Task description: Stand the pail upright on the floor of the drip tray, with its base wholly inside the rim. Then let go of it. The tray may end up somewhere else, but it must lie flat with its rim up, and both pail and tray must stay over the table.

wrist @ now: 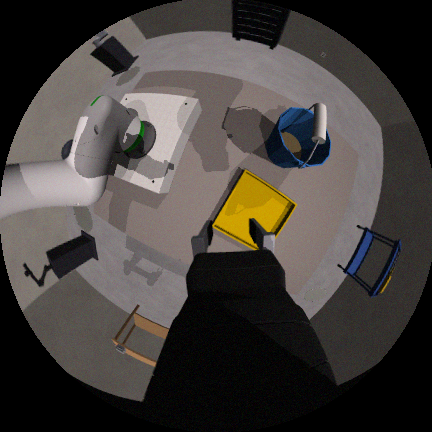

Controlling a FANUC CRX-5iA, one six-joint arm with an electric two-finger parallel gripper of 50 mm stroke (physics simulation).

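Frame: origin at the arm's base, x ahead, y right, z down, level; millimetres.
Seen in the pictures: gripper, fingertip midpoint: [230,226]; arm's base, origin of the base link: [138,139].
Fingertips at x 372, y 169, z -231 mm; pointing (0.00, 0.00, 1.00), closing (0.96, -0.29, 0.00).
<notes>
Offsets run from my fingertips to a thing's top centre. "spot": to the spot under its first point. Level surfaces: height alone.
A blue pail {spot: dz +215, dx +99, dy -218 mm} [274,146] stands upright on the table {dz +322 mm} [320,200] at the upper right of the wrist view, its open mouth showing and its handle with a white grip {spot: dz +57, dx +146, dy -251 mm} [319,122] raised over the right side of the rim. A square yellow drip tray {dz +294, dx +118, dy +18 mm} [260,192] lies flat with its rim up, near the middle, below and left of the pail and apart from it. My gripper [230,226] is open with nothing between the fingers. It appears above the table, and its right finger overlaps the tray's near part in view. The tray's near corner is partly hidden by that finger.
The robot's white base plate [172,120] and arm [55,185] are at the left. A blue-framed chair [360,251] is at the right, a wooden frame [150,326] at the lower left, dark stands [72,254] at the left, and a black rack [236,20] at the top, beyond the table.
</notes>
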